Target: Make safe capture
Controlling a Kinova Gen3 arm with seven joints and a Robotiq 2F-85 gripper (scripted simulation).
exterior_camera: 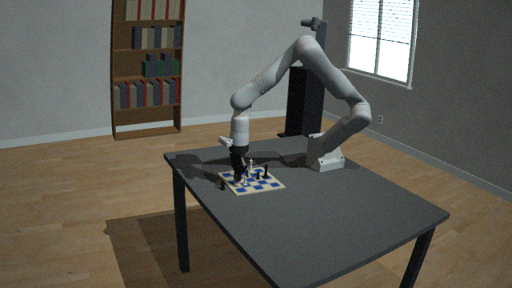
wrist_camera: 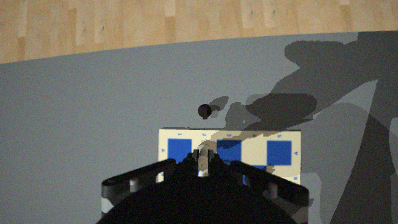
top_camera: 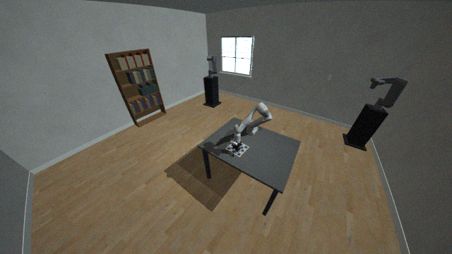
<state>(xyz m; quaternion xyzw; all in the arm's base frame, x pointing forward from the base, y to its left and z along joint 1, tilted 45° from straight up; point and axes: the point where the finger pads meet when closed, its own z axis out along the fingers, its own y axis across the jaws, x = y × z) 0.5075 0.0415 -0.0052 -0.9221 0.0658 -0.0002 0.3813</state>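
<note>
Right now the blue-and-cream chessboard is 8 cm behind my hand, 3 cm to the right of it and 5 cm below it. Also, from my hand: tall white piece: 12 cm behind, 10 cm to the right, 1 cm below.
</note>
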